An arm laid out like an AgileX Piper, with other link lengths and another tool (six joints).
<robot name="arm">
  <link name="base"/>
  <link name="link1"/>
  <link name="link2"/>
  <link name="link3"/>
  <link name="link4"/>
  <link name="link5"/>
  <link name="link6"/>
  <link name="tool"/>
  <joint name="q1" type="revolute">
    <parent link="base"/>
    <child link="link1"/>
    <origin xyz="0 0 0.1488" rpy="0 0 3.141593"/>
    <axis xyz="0 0 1"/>
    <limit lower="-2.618" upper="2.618"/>
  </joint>
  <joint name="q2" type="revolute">
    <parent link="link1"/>
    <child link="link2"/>
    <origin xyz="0 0 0" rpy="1.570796 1.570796 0"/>
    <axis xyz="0 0 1"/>
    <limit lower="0" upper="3.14"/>
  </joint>
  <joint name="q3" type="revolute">
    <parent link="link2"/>
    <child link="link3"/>
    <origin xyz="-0.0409 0.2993 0" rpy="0 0 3.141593"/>
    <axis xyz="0 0 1"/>
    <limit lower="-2.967" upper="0"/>
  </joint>
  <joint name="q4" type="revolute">
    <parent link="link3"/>
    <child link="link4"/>
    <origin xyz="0.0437 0.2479 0" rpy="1.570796 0 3.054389"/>
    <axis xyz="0 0 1"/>
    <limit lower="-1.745" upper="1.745"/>
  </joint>
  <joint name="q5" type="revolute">
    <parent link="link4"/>
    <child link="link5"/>
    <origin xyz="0 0 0" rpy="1.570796 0 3.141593"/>
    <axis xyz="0 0 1"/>
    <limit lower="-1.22" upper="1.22"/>
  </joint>
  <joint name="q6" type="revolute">
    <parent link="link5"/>
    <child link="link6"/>
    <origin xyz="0 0.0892 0" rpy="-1.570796 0 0"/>
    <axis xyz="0 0 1"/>
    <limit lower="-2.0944" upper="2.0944"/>
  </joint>
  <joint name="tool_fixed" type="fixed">
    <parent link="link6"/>
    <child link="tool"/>
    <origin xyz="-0.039 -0.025 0.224" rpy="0 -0.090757 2.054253"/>
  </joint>
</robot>
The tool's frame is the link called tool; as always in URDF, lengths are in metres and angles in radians.
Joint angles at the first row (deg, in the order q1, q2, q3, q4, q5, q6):
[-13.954, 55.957, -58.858, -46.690, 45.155, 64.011]
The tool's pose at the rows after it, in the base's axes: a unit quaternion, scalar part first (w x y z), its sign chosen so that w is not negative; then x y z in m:
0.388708 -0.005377 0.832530 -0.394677 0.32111 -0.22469 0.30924
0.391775 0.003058 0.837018 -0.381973 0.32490 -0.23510 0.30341
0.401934 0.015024 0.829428 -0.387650 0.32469 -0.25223 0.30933
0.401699 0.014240 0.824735 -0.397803 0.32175 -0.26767 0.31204
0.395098 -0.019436 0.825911 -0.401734 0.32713 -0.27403 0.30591
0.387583 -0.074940 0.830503 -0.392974 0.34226 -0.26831 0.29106
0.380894 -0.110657 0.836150 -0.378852 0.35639 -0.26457 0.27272
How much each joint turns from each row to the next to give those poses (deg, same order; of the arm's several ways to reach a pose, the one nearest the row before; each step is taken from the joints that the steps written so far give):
[-6.391, 3.292, -1.651, 7.223, -2.218, -4.433]
[-5.600, 1.558, -0.396, 6.684, -3.837, -5.715]
[-5.109, 0.671, -0.001, 3.911, -4.199, -3.744]
[-3.988, 0.728, -0.045, 3.203, -2.966, -4.650]
[-2.648, 1.577, 0.001, 5.485, -2.966, -9.295]
[-0.563, 2.365, -0.001, 7.234, -2.198, -11.824]
[-0.083, 2.873, 0.000, 5.413, -1.495, -7.985]

